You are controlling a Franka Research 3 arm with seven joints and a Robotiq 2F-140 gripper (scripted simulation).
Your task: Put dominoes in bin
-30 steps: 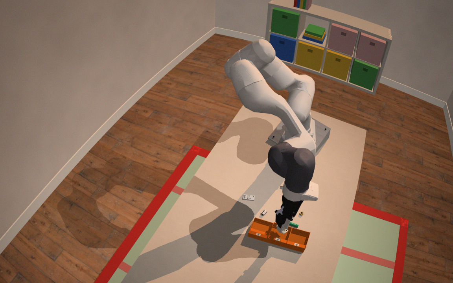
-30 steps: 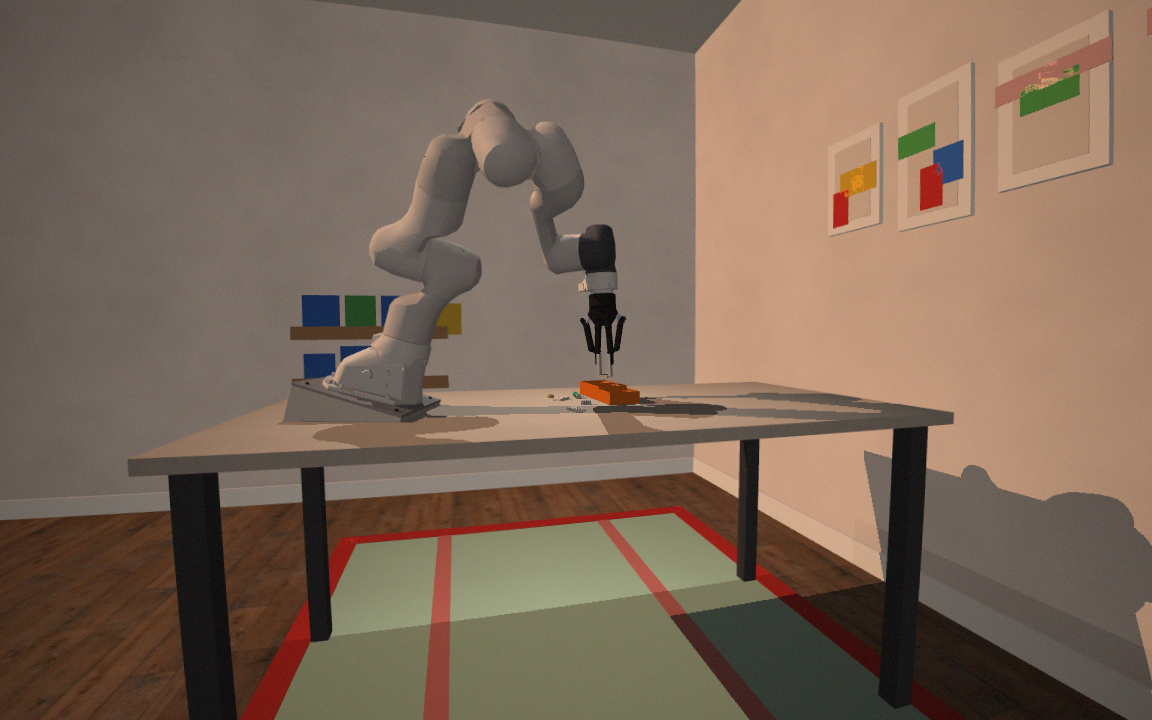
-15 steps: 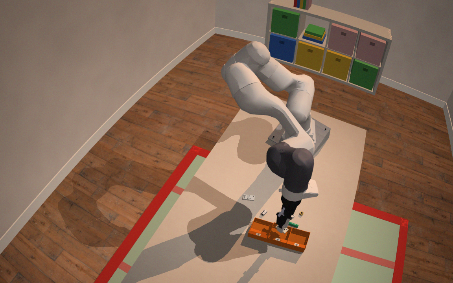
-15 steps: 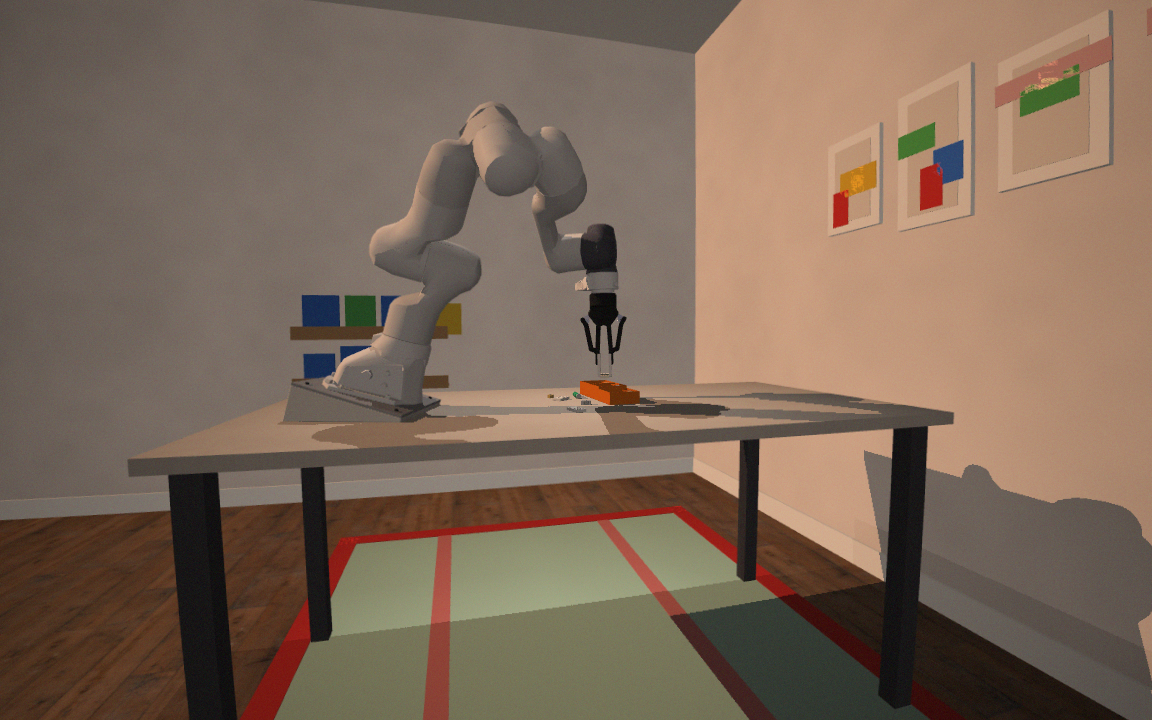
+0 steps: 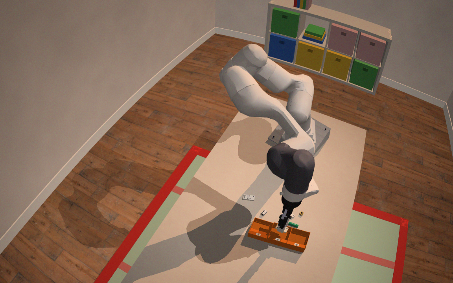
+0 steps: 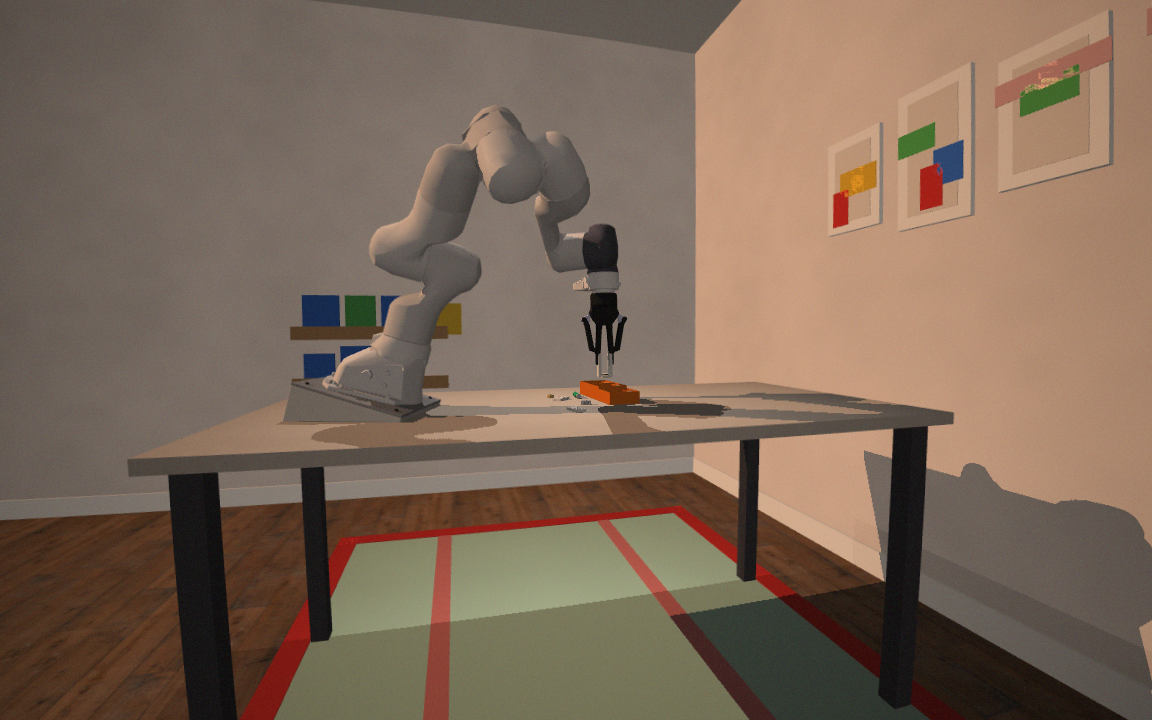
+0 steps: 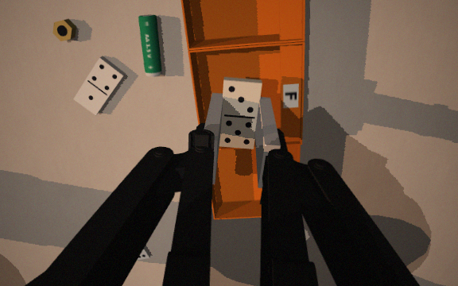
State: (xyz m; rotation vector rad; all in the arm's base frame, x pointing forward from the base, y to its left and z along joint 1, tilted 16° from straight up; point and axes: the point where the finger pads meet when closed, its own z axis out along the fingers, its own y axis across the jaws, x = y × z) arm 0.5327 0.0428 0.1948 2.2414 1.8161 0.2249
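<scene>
Now: the orange three-compartment bin 1 cm ahead of my hand and 8 cm below it. The rest, counted from my hand: brass nut: 14 cm behind, 7 cm to the left, 9 cm below; then green battery: 7 cm behind, 5 cm to the left, 9 cm below; then grey ribbed item: 9 cm behind, 9 cm to the right, 9 cm below.
</scene>
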